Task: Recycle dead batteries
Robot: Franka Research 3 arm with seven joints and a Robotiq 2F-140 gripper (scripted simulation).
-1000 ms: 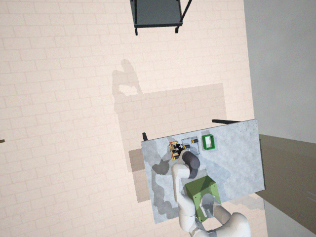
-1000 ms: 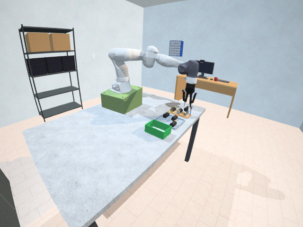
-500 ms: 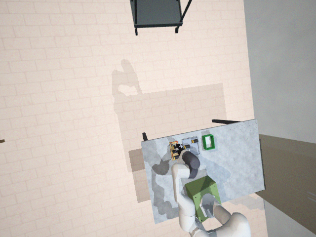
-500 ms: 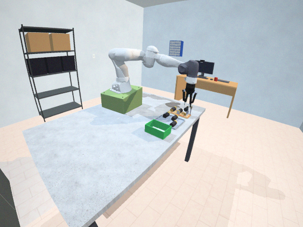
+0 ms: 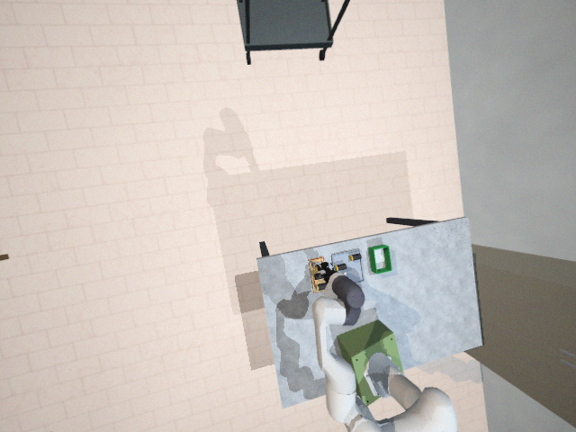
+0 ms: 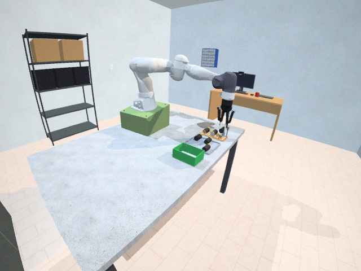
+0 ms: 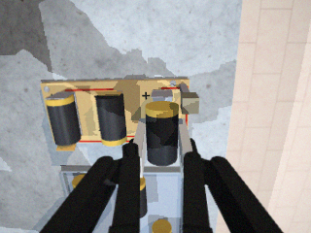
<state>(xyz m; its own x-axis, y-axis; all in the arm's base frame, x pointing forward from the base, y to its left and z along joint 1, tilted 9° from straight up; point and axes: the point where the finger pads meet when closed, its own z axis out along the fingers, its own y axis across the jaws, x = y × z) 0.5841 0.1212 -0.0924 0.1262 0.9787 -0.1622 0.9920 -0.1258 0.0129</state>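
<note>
My hand is 30 mm short of the post, 30 mm to the right of it and 60 mm above it. Also, from my hand: grey tray (90 mm behind, 180 mm to the right, 90 mm below); then green recycling box (90 mm behind, 380 mm to the right, 80 mm below).
</note>
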